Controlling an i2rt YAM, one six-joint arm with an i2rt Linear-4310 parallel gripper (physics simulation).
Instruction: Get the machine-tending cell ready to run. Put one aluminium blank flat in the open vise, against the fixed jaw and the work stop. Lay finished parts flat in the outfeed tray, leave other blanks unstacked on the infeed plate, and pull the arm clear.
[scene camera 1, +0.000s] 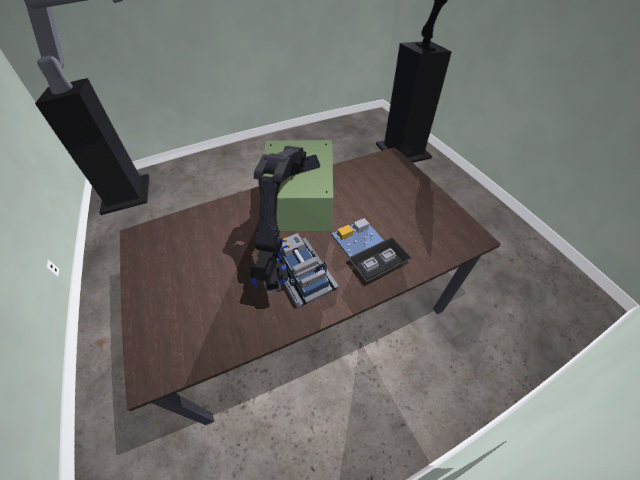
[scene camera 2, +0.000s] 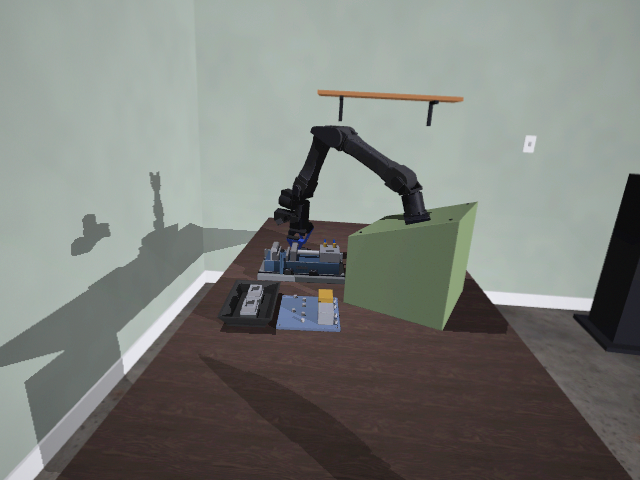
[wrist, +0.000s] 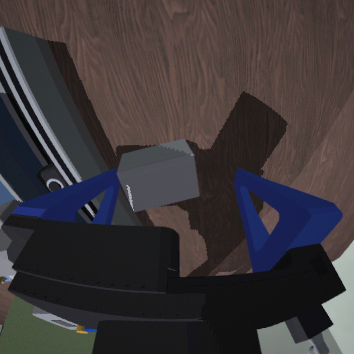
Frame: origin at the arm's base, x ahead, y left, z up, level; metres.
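Where they show: gripper, between the fingertips: (scene camera 2: 299, 248) (wrist: 176, 174); arm's base, origin of its link: (scene camera 1: 297, 167) (scene camera 2: 416, 218).
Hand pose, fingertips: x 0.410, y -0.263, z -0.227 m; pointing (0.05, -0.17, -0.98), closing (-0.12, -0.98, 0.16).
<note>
Each offset is from my fingertips to the top centre of the thing. "spot": to the spot under its first point.
My gripper (scene camera 1: 269, 284) (scene camera 2: 298, 241) (wrist: 176, 174) is open, low over the table beside the vise @[0.043 m back, 0.151 m left, 0.064 m up] (scene camera 1: 305, 266) (scene camera 2: 313, 267) (wrist: 30, 95). A grey aluminium blank @[0.007 m back, 0.014 m left, 0.000 m up] (wrist: 160, 182) shows between the spread blue fingers in the wrist view, close to the left fingertip and well apart from the right one. Whether the left fingertip touches it is unclear. The arm hides it in the scene views. Two light finished parts @[spot: 0.047 m ahead, 0.432 m left, 0.004 m down] (scene camera 1: 370, 264) @[spot: 0.027 m ahead, 0.529 m left, 0.003 m down] (scene camera 1: 388, 254) lie in the dark outfeed tray (scene camera 1: 387, 272) (scene camera 2: 248, 321). A grey block @[0.177 m back, 0.494 m left, 0.008 m up] (scene camera 1: 361, 225) (scene camera 2: 325, 314) stands on the blue infeed plate @[0.124 m back, 0.456 m left, 0.028 m down] (scene camera 1: 356, 246) (scene camera 2: 289, 322).
A yellow block @[0.163 m back, 0.404 m left, 0.008 m up] (scene camera 1: 345, 231) (scene camera 2: 325, 295) stands on the infeed plate beside the grey one. Small pale pegs stand on that plate. The green pedestal (scene camera 1: 305, 212) (scene camera 2: 398, 273) carries the arm behind the vise. The plate and tray are on the vise's other side from my gripper.
</note>
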